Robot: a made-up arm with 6 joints.
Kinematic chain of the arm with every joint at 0, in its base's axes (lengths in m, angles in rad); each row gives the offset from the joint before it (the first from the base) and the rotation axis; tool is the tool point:
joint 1: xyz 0 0 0.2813 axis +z
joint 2: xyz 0 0 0 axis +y
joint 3: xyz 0 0 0.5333 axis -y
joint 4: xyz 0 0 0 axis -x
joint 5: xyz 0.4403 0 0 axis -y
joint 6: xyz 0 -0.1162 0 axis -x
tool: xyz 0 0 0
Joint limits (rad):
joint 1: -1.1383..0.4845
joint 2: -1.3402..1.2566
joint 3: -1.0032..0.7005
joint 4: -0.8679..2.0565
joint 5: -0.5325..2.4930
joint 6: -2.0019..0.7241
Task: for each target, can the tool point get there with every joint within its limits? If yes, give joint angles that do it. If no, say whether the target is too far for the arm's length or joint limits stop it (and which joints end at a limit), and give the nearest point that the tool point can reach.
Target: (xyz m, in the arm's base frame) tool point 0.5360 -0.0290 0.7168
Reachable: yes | joints 0.0156 0.1708 -0.2738 1.2437 0.5924 -0.9929
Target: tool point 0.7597 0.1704 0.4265
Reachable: yes | joints 0.3264 0.8087 0.1030 0.7849 0.7294 -0.9362
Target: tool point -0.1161 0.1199 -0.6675
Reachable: no: joint limits stop it (at a limit: joint 1, joint 2, joint 3, joint 4) | nearest point 0.2460 0.1908 0.0409 | short by 0.799 m
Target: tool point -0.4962 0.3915 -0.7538
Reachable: no: too far | nearest point 0.2460 0.1908 0.0409 | short by 1.106 m
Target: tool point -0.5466 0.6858 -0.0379
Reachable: no: joint limits stop it (at a limit: joint 2, joint 3) | nearest point -0.5124 0.6429 0.7432 | short by 0.783 m
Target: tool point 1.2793 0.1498 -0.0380
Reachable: no: too far | nearest point 0.8882 0.1040 0.2062 | short by 0.463 m
